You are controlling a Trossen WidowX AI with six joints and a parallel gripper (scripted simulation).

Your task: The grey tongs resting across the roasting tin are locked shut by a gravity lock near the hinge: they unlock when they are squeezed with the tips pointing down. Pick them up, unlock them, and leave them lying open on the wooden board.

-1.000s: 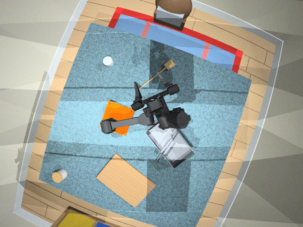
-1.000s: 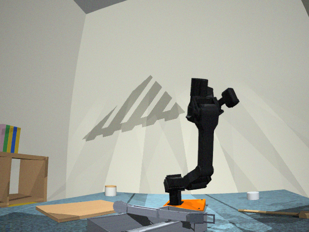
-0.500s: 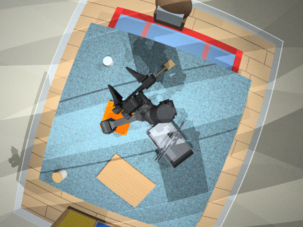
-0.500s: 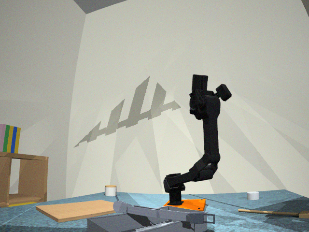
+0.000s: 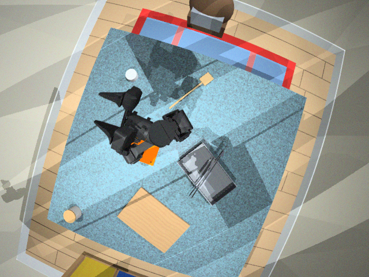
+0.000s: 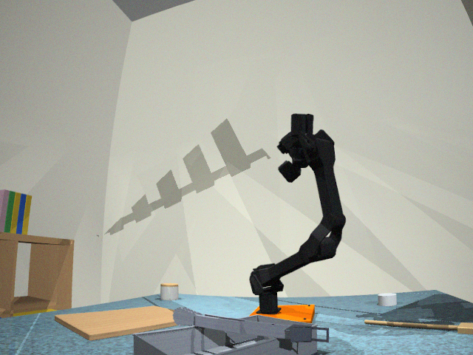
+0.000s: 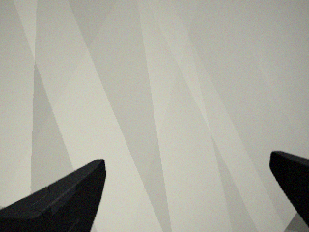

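Right now my gripper tip is 48 cm above the grey roasting tin, 44 cm short of it and 9 cm to the left of it. The rest, counted from my gripper tip: white cylinder (49 cm below, 22 cm to the left, 18 cm behind); wood-topped canister (68 cm to the right, 47 cm below, 17 cm behind); wooden board (50 cm below, 49 cm to the right, 29 cm ahead).
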